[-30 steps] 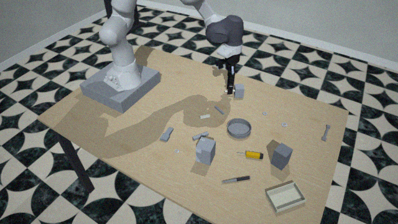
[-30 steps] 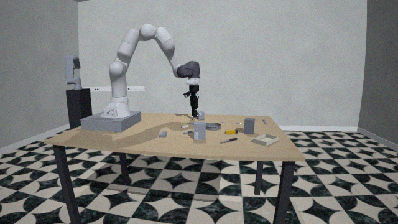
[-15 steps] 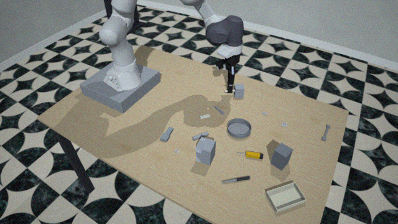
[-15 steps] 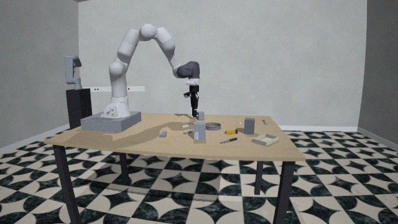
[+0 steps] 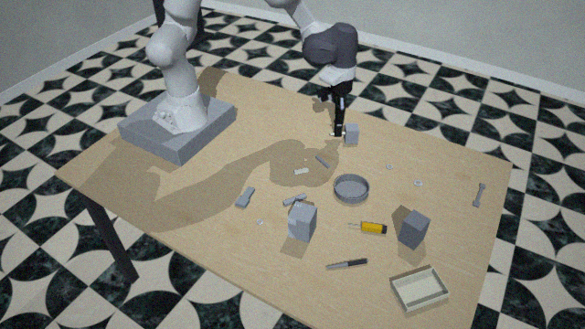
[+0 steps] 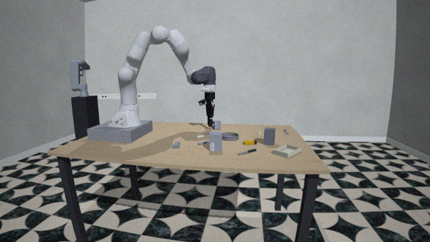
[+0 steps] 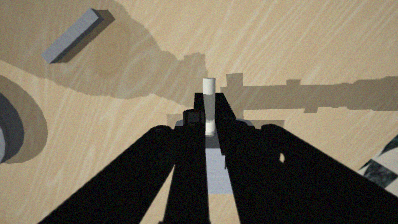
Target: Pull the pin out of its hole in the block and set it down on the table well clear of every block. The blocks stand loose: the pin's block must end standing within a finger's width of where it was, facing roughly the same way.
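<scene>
The cream pin is 10 mm ahead of my hand, 10 mm to the left of it and 30 mm below it. From my hand the other things lie so: round grey dish: 160 mm ahead, 220 mm to the right, 50 mm below; then short grey bar: 10 mm ahead, 150 mm to the right, 50 mm below; then small grey block: 40 mm ahead, 20 mm to the left, 30 mm below.
</scene>
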